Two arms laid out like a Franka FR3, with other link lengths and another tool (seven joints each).
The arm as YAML. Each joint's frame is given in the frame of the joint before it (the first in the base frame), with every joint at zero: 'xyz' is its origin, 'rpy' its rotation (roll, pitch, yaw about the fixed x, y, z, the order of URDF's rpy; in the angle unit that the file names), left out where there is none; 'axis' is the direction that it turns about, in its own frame. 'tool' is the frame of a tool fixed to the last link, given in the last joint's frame.
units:
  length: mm
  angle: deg
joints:
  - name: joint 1
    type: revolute
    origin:
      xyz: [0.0, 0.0, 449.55]
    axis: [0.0, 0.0, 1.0]
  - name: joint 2
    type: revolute
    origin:
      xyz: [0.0, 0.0, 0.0]
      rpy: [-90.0, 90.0, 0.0]
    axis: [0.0, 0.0, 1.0]
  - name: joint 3
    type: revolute
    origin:
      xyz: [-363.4, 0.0, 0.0]
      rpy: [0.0, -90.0, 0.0]
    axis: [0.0, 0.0, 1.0]
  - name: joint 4
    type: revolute
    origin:
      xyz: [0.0, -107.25, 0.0]
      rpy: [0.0, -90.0, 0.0]
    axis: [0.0, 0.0, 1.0]
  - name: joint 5
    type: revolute
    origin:
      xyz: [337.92, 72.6, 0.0]
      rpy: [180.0, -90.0, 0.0]
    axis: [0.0, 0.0, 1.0]
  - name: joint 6
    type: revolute
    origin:
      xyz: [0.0, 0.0, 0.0]
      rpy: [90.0, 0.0, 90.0]
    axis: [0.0, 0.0, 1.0]
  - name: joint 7
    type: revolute
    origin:
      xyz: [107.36, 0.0, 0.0]
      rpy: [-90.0, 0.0, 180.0]
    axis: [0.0, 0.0, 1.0]
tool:
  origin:
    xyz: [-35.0, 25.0, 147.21]
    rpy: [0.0, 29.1, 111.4]
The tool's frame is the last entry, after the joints.
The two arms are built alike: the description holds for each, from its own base.
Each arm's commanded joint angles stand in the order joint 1, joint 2, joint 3, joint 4, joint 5, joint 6, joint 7.
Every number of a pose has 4 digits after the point.
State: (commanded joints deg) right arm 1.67 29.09 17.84 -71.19 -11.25 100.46 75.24; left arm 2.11 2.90 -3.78 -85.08 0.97 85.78 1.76
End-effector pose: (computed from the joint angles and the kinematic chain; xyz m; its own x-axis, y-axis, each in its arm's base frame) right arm 0.7423 0.1564 0.5933 0.8337 0.2065 0.5122 0.2163 -0.9755 0.0412; left arm 0.5985 0.0102 0.7393 0.3845 0.7862 0.4837 0.9072 -0.4188 -0.0405
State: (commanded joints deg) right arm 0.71 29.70 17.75 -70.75 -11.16 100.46 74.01; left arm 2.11 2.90 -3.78 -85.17 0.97 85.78 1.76
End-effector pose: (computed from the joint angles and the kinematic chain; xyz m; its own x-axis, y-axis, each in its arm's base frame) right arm 0.7478 0.1438 0.5889 0.8356 0.2071 0.5088 0.2184 -0.9751 0.0383; left arm 0.5984 0.0102 0.7386 0.3853 0.7862 0.4831 0.9071 -0.4188 -0.0420
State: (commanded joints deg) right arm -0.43 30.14 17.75 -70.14 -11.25 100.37 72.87; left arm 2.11 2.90 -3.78 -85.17 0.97 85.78 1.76
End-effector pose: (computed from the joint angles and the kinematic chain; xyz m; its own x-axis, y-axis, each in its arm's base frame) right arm 0.7532 0.1290 0.5881 0.8355 0.2058 0.5095 0.2169 -0.9754 0.0383; left arm 0.5984 0.0102 0.7386 0.3853 0.7862 0.4831 0.9071 -0.4188 -0.0420
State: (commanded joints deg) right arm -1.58 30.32 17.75 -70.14 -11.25 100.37 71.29; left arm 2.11 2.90 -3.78 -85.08 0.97 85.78 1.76
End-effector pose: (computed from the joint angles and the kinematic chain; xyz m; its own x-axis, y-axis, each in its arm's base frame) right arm 0.7565 0.1150 0.5857 0.8360 0.2125 0.5060 0.2244 -0.9738 0.0383; left arm 0.5985 0.0102 0.7393 0.3845 0.7862 0.4837 0.9072 -0.4188 -0.0405
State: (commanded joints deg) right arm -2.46 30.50 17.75 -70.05 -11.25 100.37 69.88; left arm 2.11 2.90 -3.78 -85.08 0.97 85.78 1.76
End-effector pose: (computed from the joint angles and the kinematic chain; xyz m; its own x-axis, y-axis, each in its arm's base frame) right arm 0.7592 0.1042 0.5841 0.8352 0.2201 0.5039 0.2332 -0.9717 0.0380; left arm 0.5985 0.0102 0.7393 0.3845 0.7862 0.4837 0.9072 -0.4188 -0.0405
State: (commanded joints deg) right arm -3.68 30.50 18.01 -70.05 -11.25 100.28 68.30; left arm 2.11 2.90 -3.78 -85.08 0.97 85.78 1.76
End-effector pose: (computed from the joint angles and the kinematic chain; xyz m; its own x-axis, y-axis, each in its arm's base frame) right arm 0.7610 0.0918 0.5842 0.8341 0.2280 0.5023 0.2431 -0.9693 0.0363; left arm 0.5985 0.0102 0.7393 0.3845 0.7862 0.4837 0.9072 -0.4188 -0.0405
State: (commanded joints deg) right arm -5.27 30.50 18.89 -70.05 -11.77 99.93 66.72; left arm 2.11 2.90 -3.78 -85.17 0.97 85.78 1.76
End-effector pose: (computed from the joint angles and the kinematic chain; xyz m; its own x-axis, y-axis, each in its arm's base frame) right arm 0.7620 0.0795 0.5846 0.8329 0.2414 0.4981 0.2570 -0.9656 0.0382; left arm 0.5984 0.0102 0.7386 0.3853 0.7862 0.4831 0.9071 -0.4188 -0.0420
